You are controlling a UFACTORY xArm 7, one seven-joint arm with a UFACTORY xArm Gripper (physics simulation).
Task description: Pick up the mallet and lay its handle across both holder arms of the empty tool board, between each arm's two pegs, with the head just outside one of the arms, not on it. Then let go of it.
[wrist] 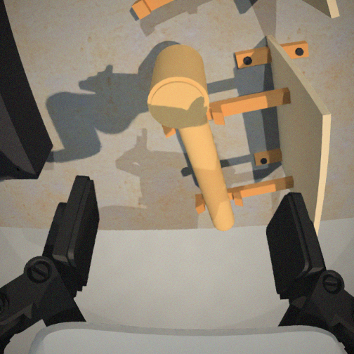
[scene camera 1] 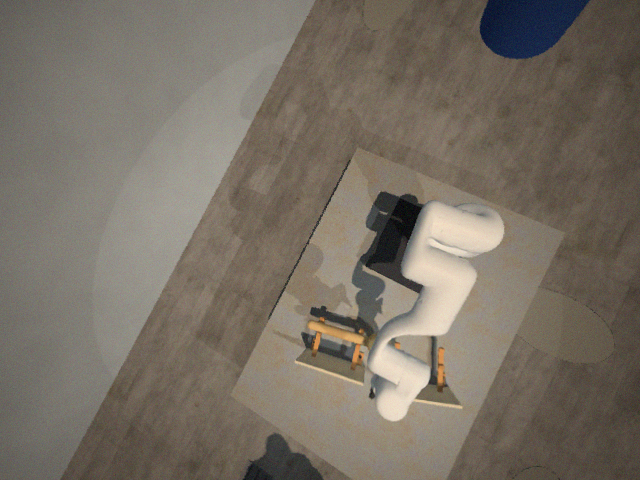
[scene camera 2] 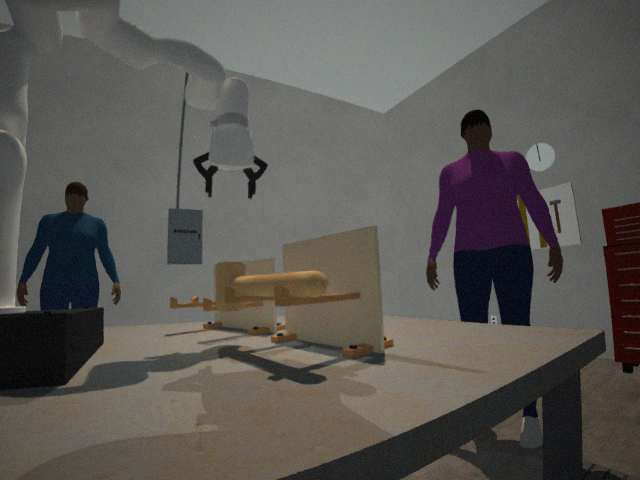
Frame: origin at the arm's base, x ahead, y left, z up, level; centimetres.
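Where they show: gripper, between the fingertips: (scene camera 2: 230, 196).
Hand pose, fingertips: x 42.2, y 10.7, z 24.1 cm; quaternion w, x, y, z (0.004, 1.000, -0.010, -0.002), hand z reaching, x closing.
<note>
After its pixels a point has its place.
The tan wooden mallet (scene camera 1: 336, 331) {x 47.1, y -8.3, z 5.7 cm} (scene camera 2: 279, 282) {x 47.6, y -13.1, z 4.3 cm} (wrist: 204, 157) lies with its handle across both orange holder arms of one upright tool board (scene camera 1: 330, 373) {x 58.9, y -1.4, z 13.1 cm} (scene camera 2: 336, 258) {x 60.2, y -5.9, z 8.4 cm} (wrist: 326, 165). In the wrist view the handle passes between pegs on the near arm (wrist: 265, 187). The thick head is at the far arm (wrist: 255, 103), on its outer side, towards the second board. The second tool board (scene camera 1: 443, 396) {x 41.7, y 36.1, z 3.9 cm} (scene camera 2: 261, 267) {x 50.9, y 21.3, z 8.6 cm} (wrist: 332, 7) has no tool visible on its arms; my arm partly hides it in scene camera 1. My gripper (scene camera 2: 230, 196) {x 42.2, y 10.7, z 24.1 cm} (wrist: 188, 204) is open and empty, high above the mallet.
The black base block (scene camera 1: 387, 240) {x 5.5, y -13.1, z 0.5 cm} (scene camera 2: 49, 343) {x 17.6, y -14.6, z -2.6 cm} (wrist: 15, 115) stands on the table (scene camera 1: 330, 237) {x 18.0, y -35.0, z -7.8 cm} (scene camera 2: 444, 361) {x 67.9, y -24.2, z -7.9 cm}, across from the boards. A person in purple (scene camera 2: 483, 201) and one in teal (scene camera 2: 74, 242) stand behind the table. A red drawer cabinet (scene camera 2: 625, 284) is at the right.
</note>
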